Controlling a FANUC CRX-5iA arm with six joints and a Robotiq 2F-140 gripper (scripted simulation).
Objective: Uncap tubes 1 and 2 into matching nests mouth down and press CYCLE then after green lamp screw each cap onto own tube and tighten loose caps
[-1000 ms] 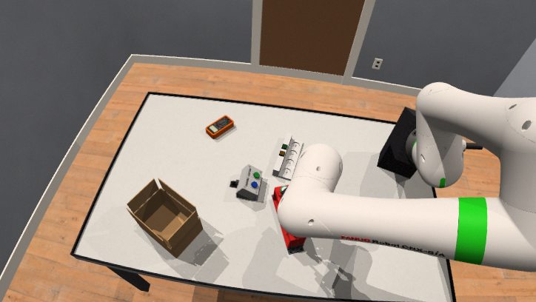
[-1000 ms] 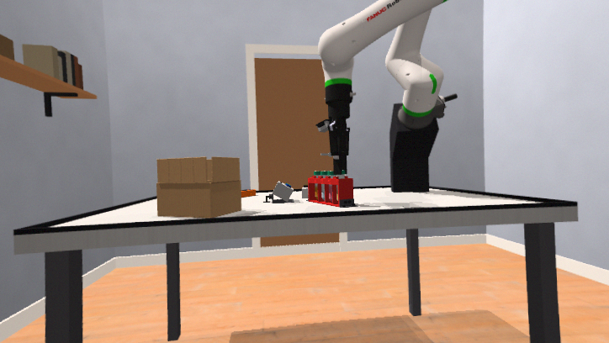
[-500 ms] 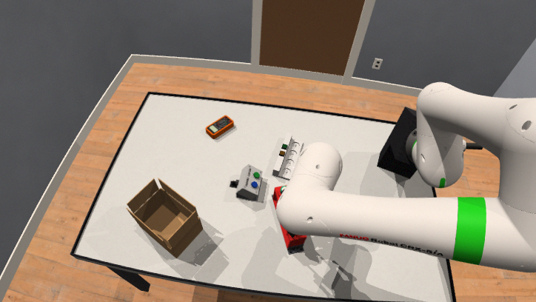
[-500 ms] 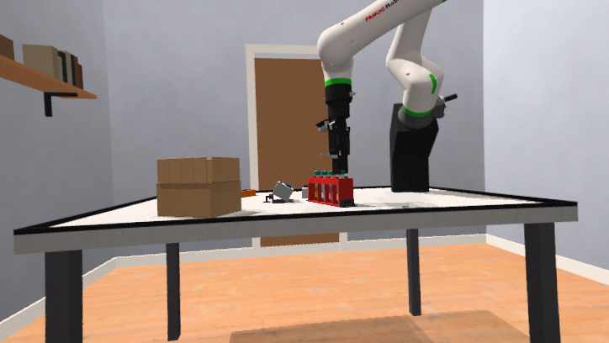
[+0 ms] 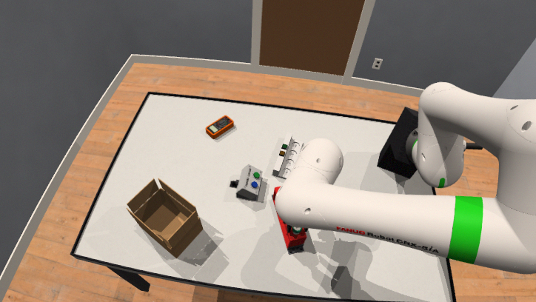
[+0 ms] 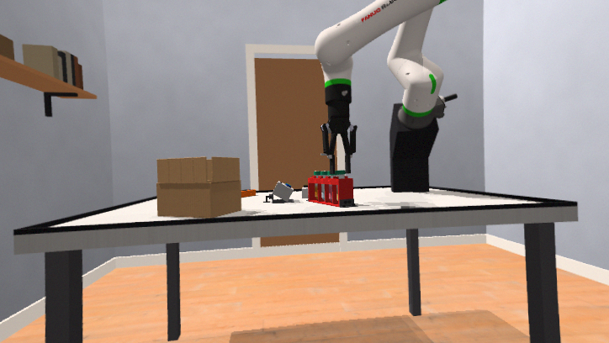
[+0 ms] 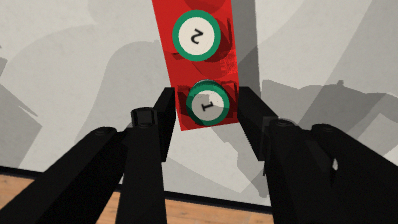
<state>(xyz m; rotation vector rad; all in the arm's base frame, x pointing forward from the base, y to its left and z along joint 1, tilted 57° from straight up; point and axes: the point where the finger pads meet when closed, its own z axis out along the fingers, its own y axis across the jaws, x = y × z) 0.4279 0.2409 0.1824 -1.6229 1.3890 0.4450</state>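
The cap 1 lies 3 cm below my hand. Round my hand: cap 2: 2 cm ahead, 5 cm to the right, 3 cm below; cap 3: 5 cm ahead, 9 cm to the right, 3 cm below; cap 4: 7 cm ahead, 14 cm to the right, 3 cm below.
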